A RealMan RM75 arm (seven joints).
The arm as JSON. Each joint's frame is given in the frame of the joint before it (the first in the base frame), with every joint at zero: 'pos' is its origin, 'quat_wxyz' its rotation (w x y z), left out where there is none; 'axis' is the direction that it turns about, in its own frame. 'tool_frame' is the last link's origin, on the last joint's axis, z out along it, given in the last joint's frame.
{
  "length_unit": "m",
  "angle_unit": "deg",
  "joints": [
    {
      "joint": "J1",
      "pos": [
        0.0,
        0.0,
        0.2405
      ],
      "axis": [
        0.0,
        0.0,
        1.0
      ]
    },
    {
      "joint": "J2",
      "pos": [
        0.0,
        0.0,
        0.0
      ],
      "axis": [
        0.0,
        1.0,
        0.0
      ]
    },
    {
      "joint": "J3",
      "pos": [
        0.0,
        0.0,
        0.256
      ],
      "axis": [
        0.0,
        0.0,
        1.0
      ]
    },
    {
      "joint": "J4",
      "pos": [
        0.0,
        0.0,
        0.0
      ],
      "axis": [
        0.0,
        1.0,
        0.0
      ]
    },
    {
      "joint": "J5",
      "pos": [
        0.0,
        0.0,
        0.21
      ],
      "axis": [
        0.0,
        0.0,
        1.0
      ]
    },
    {
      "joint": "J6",
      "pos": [
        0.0,
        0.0,
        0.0
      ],
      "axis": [
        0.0,
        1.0,
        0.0
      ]
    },
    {
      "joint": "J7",
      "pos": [
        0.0,
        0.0,
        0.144
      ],
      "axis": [
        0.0,
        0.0,
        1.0
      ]
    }
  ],
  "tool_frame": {
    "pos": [
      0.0,
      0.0,
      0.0
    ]
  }
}
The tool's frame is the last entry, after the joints.
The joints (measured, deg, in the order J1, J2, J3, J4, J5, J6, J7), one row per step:
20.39, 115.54, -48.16, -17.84, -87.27, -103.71, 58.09
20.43, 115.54, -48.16, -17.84, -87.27, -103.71, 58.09
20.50, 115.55, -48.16, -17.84, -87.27, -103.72, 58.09
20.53, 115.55, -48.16, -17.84, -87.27, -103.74, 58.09
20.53, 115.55, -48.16, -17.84, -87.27, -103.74, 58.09
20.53, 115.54, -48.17, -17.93, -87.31, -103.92, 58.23
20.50, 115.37, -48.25, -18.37, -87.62, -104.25, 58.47
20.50, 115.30, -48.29, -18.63, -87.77, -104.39, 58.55
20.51, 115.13, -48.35, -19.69, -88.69, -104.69, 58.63
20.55, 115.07, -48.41, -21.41, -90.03, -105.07, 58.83
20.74, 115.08, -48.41, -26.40, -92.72, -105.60, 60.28
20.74, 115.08, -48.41, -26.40, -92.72, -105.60, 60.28
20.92, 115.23, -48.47, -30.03, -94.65, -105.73, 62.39
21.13, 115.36, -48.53, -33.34, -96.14, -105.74, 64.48
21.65, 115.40, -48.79, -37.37, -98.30, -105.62, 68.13
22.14, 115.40, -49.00, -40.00, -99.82, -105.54, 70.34
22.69, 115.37, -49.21, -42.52, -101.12, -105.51, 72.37
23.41, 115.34, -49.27, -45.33, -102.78, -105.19, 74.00
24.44, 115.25, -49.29, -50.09, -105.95, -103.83, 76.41
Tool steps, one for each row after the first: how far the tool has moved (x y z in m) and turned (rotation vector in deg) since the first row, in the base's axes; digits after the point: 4 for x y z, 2 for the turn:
-0.0002, 0.0002, 0.0000, 0.00, 0.00, 0.04
-0.0005, 0.0005, -0.0001, -0.01, 0.02, 0.12
-0.0007, 0.0006, 0.0000, -0.01, 0.03, 0.16
-0.0007, 0.0006, 0.0000, -0.01, 0.03, 0.16
-0.0010, 0.0004, 0.0003, -0.14, 0.12, 0.29
-0.0010, 0.0003, 0.0019, -0.42, -0.16, 0.76
-0.0011, 0.0003, 0.0026, -0.50, -0.33, 1.04
-0.0014, 0.0007, 0.0045, -0.81, -1.35, 2.15
-0.0026, 0.0014, 0.0064, -1.25, -2.77, 3.78
-0.0069, 0.0066, 0.0130, -1.94, -6.20, 7.17
-0.0069, 0.0066, 0.0130, -1.94, -6.20, 7.17
-0.0104, 0.0105, 0.0167, -3.12, -8.49, 8.71
-0.0140, 0.0148, 0.0206, -3.98, -10.54, 9.80
-0.0189, 0.0208, 0.0251, -5.96, -13.29, 10.48
-0.0226, 0.0253, 0.0281, -7.11, -15.35, 11.06
-0.0269, 0.0299, 0.0314, -7.95, -17.31, 11.68
-0.0315, 0.0360, 0.0353, -8.18, -19.96, 12.51
-0.0371, 0.0471, 0.0423, -7.69, -25.21, 13.07

